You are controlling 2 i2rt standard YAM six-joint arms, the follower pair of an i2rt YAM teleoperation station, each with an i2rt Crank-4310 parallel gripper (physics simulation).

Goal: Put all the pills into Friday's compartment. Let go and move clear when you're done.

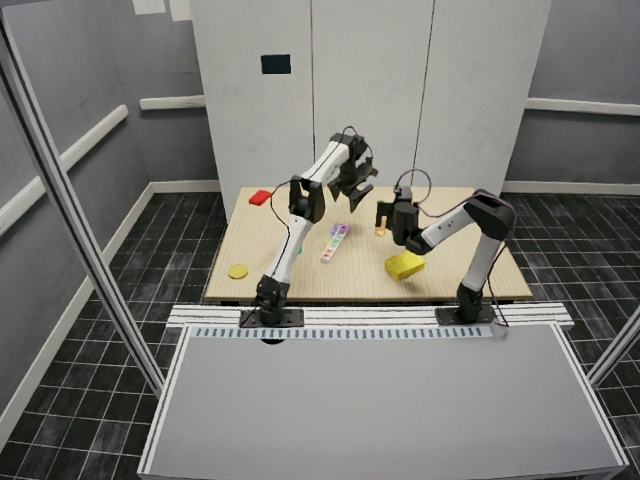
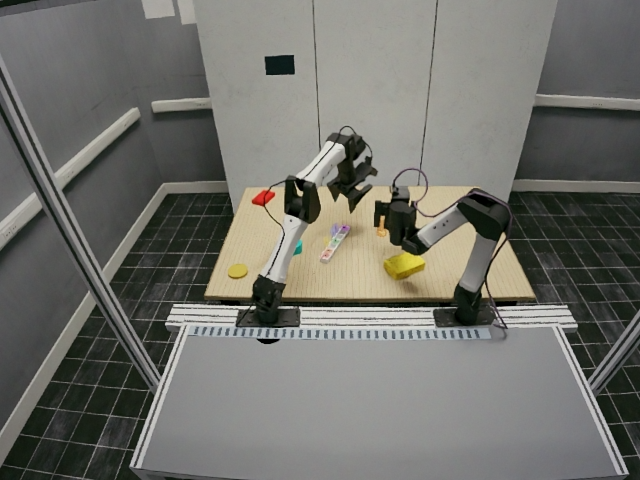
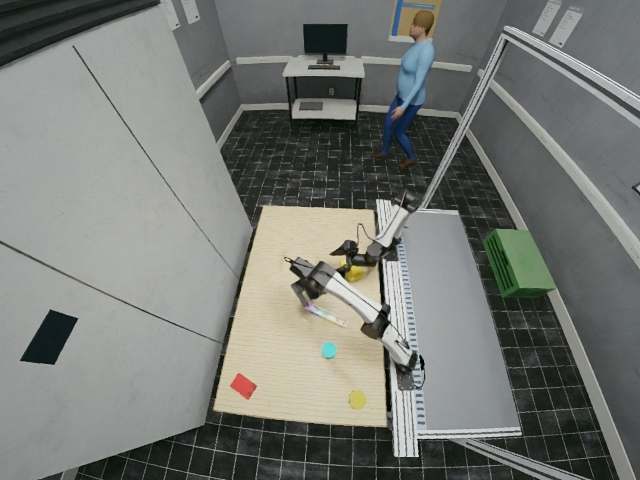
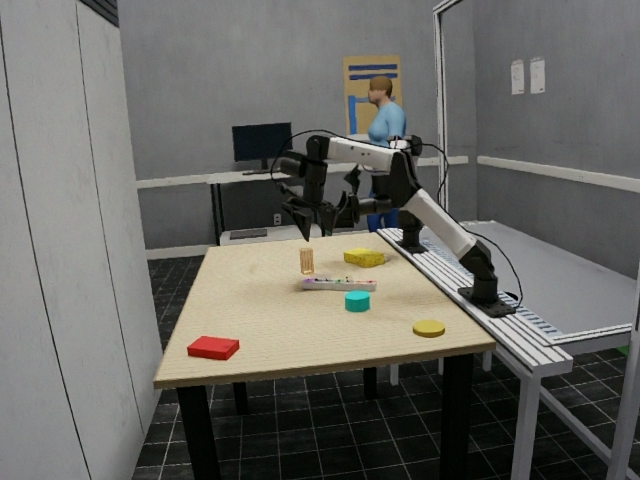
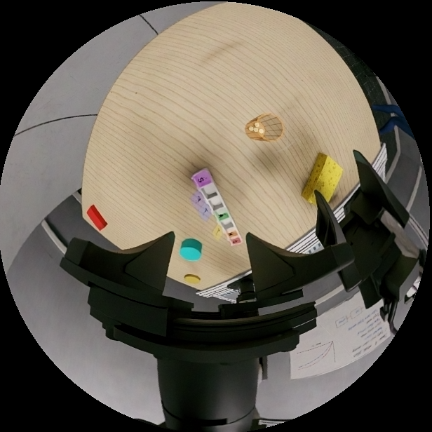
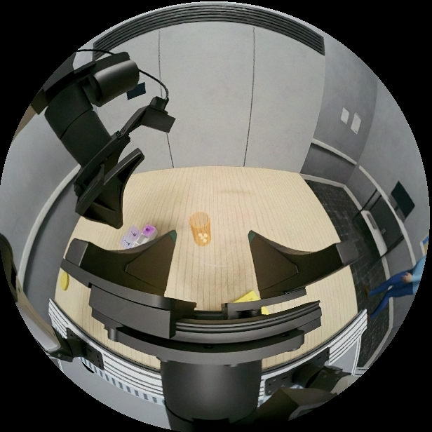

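Where they show: left gripper, fingertip midpoint: [image 1: 343,207] [image 2: 343,207] [image 3: 315,299] [image 4: 318,238]; right gripper, fingertip midpoint: [image 3: 328,262]; left arm's base, link origin: [image 1: 272,319] [image 2: 268,319] [image 3: 402,364] [image 4: 484,302]; right arm's base, link origin: [image 1: 466,317] [image 2: 465,318] [image 4: 410,247].
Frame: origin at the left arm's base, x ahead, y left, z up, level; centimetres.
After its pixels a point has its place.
An orange see-through bottle [image 1: 381,228] @[x 37.9, y -39.8, z 5.1 cm] [image 2: 381,228] @[x 38.0, y -39.5, z 5.0 cm] [image 4: 306,260] @[x 40.3, y -37.9, z 5.7 cm] [image 5: 271,127] [image 6: 200,223] stands upright on the table. Several pale pills [image 5: 256,129] [image 6: 203,237] lie at its bottom. The weekly pill organizer [image 1: 336,242] @[x 32.7, y -22.3, z 3.3 cm] [image 2: 334,243] @[x 32.4, y -21.6, z 3.1 cm] [image 3: 327,315] @[x 32.9, y -21.3, z 3.3 cm] [image 4: 338,284] @[x 34.0, y -20.6, z 2.7 cm] [image 5: 216,204] lies beside it. Its purple end lid, green lid, orange lid and red lid are closed; two light purple lids [image 5: 201,205] and a yellow lid [image 5: 217,231] stand open. My left gripper [image 4: 316,233] @[x 38.2, y -25.2, z 15.2 cm] [image 5: 210,233] is open, empty, high above the organizer's purple end. My right gripper [image 4: 347,190] [image 6: 212,231] is open, empty, roughly level above the table.
A yellow sponge [image 1: 404,265] @[x 17.9, y -44.6, z 4.1 cm] [image 4: 364,257] @[x 21.3, y -39.6, z 4.1 cm] [image 5: 322,178] lies near the right arm. A cyan cylinder [image 3: 328,350] @[x 32.5, y -6.0, z 4.2 cm] [image 4: 356,301] @[x 33.2, y -3.3, z 3.7 cm] stands near the organizer. A yellow disc [image 1: 238,271] @[x 20.2, y 12.5, z 2.0 cm] [image 4: 428,328] @[x 21.4, y 14.0, z 2.0 cm] and a red block [image 1: 260,197] @[x 66.4, y 8.5, z 2.8 cm] [image 4: 212,347] @[x 67.8, y 10.9, z 2.8 cm] lie farther out. The two grippers hang close together.
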